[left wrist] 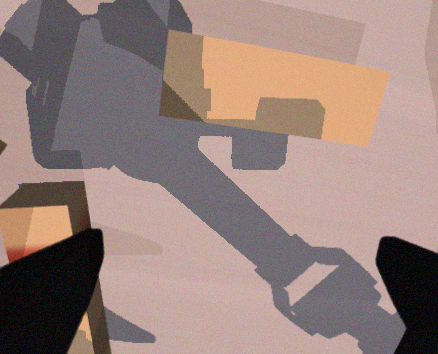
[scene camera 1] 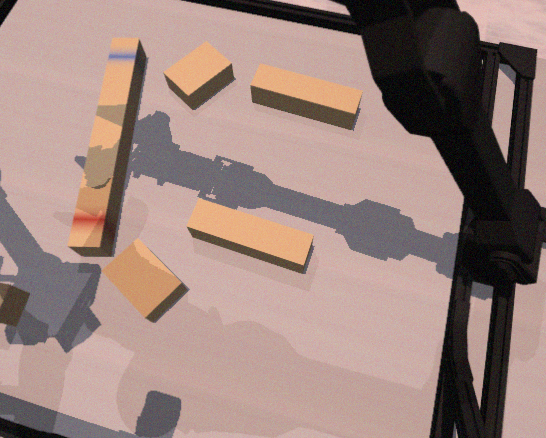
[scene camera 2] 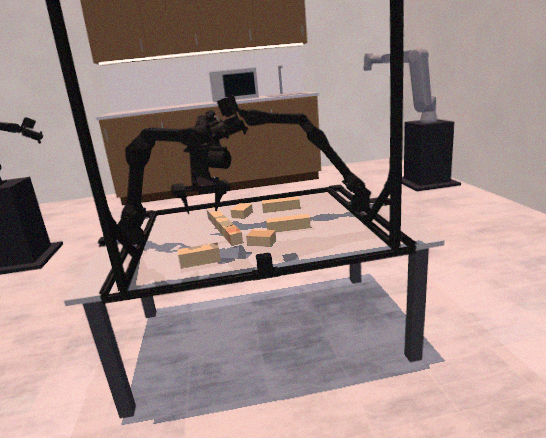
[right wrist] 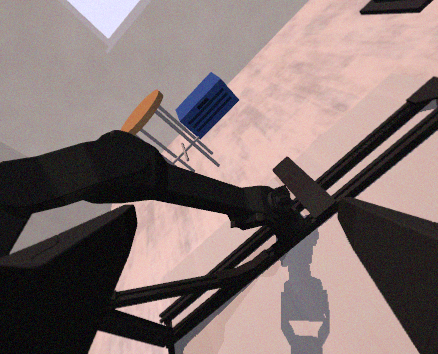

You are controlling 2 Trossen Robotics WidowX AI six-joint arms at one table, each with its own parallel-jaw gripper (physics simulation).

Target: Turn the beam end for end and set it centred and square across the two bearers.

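Places are measured from the left arm's base along level axes (x ahead, y left, z up), in metres.
Pixels of known places: left gripper, fingertip midpoint: point(left wrist: 243, 246) point(scene camera 2: 202, 212); right gripper, fingertip midpoint: point(right wrist: 237, 210); left arm's base, link origin: point(scene camera 2: 134, 241) point(right wrist: 287, 223); right arm's base, link origin: point(scene camera 1: 488, 261) point(scene camera 2: 361, 208).
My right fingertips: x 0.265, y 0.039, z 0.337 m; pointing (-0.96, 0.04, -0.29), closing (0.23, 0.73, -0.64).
Observation:
For each thing: its top centre in the pictures, then the offset to it from my right fingertips.
- long beam, top centre: point(scene camera 1: 106, 131) point(scene camera 2: 222, 219) 0.312 m down, 0.081 m ahead, 0.004 m left
- block, top centre: point(left wrist: 277, 93) point(scene camera 2: 198, 248) 0.306 m down, 0.009 m back, 0.272 m right
The long beam point(scene camera 1: 112, 90) point(scene camera 2: 224, 225) point(left wrist: 50, 225) lies flat on the table at the picture's left in scene camera 1, blue band at its upper end, red at its lower. Two parallel blocks, apparently the bearers, lie to its right: one upper point(scene camera 1: 306, 90) point(scene camera 2: 281, 204), one lower point(scene camera 1: 250, 230) point(scene camera 2: 288, 223). The beam rests on neither. My left gripper point(scene camera 2: 202, 207) point(left wrist: 243, 246) is open and empty above the table; one finger hides part of the beam's red end in the left wrist view. My right gripper is open and empty, raised high, facing the left arm's mount.
Two short blocks lie near the beam's ends, one upper point(scene camera 1: 198, 70) point(scene camera 2: 241, 211) and one lower point(scene camera 1: 142, 282) point(scene camera 2: 260, 238). Another block point(scene camera 2: 199, 256) point(left wrist: 290, 85) lies at the lower left in scene camera 2. The arms' forward parts are close together there. Black rails point(scene camera 2: 200, 283) edge the table.

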